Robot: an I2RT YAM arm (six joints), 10 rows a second.
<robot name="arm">
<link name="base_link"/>
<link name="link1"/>
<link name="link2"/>
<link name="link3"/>
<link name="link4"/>
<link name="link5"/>
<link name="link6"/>
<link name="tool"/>
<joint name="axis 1" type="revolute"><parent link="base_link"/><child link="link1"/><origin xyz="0 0 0.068" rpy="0 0 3.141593"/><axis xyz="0 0 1"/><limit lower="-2.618" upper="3.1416"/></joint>
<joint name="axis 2" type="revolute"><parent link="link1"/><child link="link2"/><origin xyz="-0.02 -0.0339 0.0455" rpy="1.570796 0 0"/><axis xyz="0 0 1"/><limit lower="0" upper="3.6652"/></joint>
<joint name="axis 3" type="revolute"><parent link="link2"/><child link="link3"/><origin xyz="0.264 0 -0.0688" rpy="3.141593 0 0"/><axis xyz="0 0 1"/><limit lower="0" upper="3.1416"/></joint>
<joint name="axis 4" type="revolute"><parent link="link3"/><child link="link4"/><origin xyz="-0.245 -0.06 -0.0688" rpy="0 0 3.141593"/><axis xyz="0 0 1"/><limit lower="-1.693" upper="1.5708"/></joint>
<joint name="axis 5" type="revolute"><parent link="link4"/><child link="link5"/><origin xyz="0.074 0.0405 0.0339" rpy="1.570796 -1.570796 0"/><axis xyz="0 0 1"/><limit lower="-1.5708" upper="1.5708"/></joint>
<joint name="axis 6" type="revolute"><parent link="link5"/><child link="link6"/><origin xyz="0 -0.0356 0.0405" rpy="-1.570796 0 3.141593"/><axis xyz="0 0 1"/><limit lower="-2.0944" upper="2.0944"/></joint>
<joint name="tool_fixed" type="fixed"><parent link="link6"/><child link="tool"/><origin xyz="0 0 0" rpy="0 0 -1.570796"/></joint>
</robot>
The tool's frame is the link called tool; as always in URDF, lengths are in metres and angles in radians.
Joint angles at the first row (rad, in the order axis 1, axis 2, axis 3, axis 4, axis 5, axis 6):
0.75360, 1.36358, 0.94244, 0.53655, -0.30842, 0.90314
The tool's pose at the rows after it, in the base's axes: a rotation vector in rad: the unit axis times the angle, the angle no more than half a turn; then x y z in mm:
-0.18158, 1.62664, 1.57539, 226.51, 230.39, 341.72
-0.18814, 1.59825, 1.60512, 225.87, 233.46, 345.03
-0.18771, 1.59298, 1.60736, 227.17, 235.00, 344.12
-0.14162, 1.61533, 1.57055, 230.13, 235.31, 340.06
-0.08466, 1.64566, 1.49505, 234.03, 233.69, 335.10
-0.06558, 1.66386, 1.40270, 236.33, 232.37, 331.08
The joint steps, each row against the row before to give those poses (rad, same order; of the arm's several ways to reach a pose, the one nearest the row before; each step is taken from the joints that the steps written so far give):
0.00460, 0.01183, 0.00380, 0.04768, -0.02135, 0.01679
0.00763, 0.00954, 0.00763, 0.03320, -0.00572, 0.01449
0.00076, 0.00952, 0.00189, 0.01260, 0.00114, 0.00115
-0.00117, 0.00651, 0.00002, -0.02022, 0.04270, -0.00190
-0.00496, 0.00191, 0.00002, -0.04160, 0.06485, -0.02023
-0.00152, -0.00039, -0.00002, -0.03851, 0.05837, -0.05035

